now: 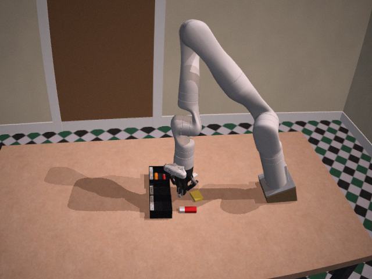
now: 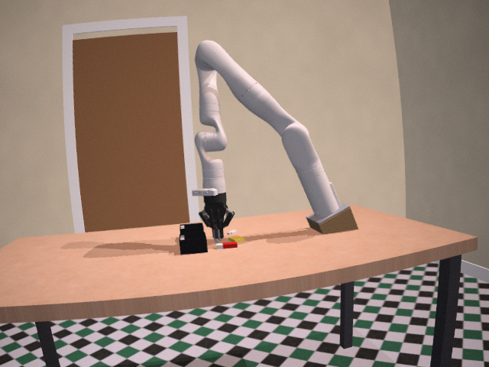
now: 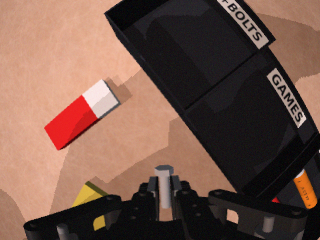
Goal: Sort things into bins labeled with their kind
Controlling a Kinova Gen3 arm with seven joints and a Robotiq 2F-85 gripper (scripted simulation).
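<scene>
Right now the bolt is 2 cm below my hand. From my hand the other things lie so: red battery: 9 cm to the right, 5 cm ahead, 1 cm below; red-and-white block: 9 cm to the left, 2 cm below; yellow block: 6 cm behind, 2 cm to the left, 2 cm below.
</scene>
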